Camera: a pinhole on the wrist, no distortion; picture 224 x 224 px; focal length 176.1 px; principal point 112.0 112.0 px. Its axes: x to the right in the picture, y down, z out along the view. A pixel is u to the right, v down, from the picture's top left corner.
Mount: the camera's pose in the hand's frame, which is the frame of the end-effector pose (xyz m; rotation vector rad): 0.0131 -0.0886 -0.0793 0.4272 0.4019 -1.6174
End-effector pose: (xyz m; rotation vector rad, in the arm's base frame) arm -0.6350 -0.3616 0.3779 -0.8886 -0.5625 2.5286
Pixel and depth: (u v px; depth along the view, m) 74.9 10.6 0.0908
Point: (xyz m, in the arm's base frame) -0.5853 -0.2892 0.4602
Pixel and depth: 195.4 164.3 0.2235
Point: -0.6504 -0.0963 0.5366
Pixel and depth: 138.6 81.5 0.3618
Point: -0.6501 -0.1831 0.7123
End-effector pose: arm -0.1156 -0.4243 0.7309 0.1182 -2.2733 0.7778
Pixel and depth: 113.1 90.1 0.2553
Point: -0.1167 -0.6824 0.7402
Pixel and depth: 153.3 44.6 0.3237
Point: -0.0299 -0.7824 0.7062
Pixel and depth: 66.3 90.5 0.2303
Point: -0.1484 -0.6332 0.7089
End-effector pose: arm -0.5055 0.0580 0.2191 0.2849 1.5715 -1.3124
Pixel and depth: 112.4 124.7 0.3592
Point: -0.5849 -0.2471 0.3862
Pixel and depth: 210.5 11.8 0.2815
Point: -0.6327 -0.0785 0.5719
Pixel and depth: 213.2 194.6 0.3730
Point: -0.8408 -0.2972 0.3907
